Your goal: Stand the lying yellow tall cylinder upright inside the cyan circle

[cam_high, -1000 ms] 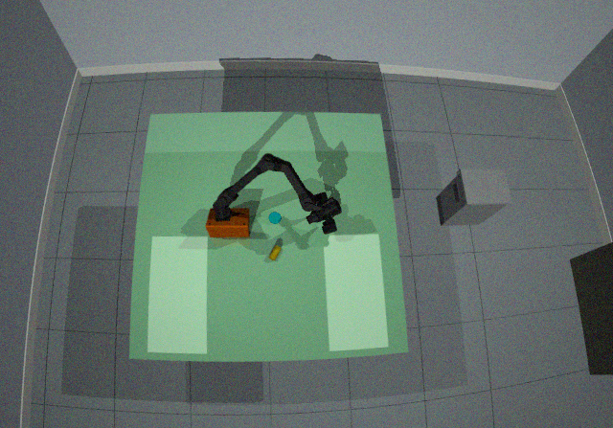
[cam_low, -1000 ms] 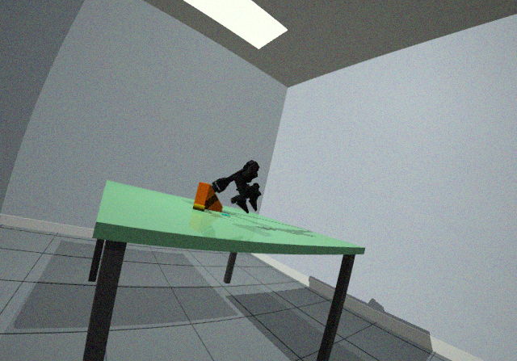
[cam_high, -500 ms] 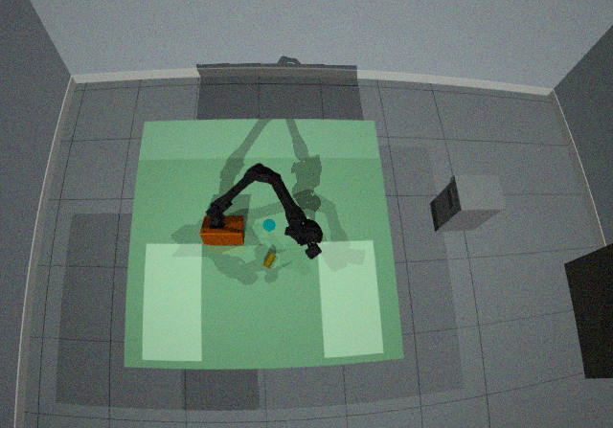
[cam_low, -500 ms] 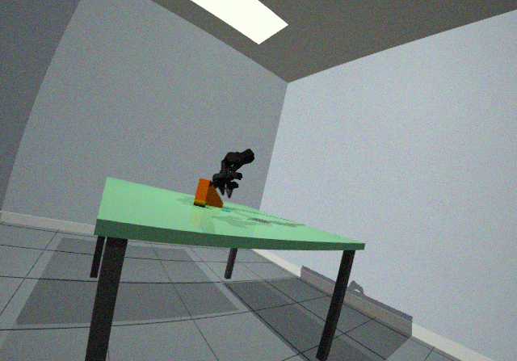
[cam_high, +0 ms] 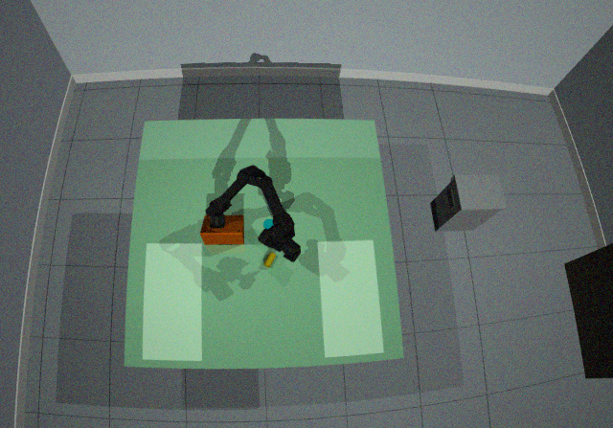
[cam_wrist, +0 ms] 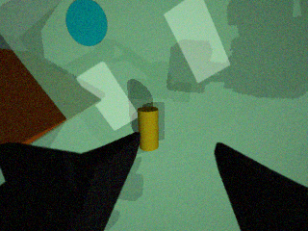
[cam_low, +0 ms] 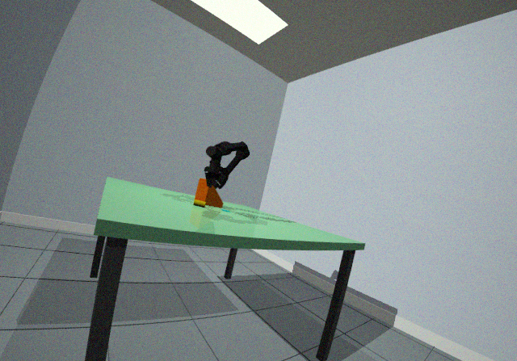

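Now: the yellow cylinder 10 cm below my gripper tip, 4 cm behind it and 1 cm to the right of it. From my gripper tip the other things lie so: cyan circle (17 cm to the left, 12 cm below, 3 cm behind).
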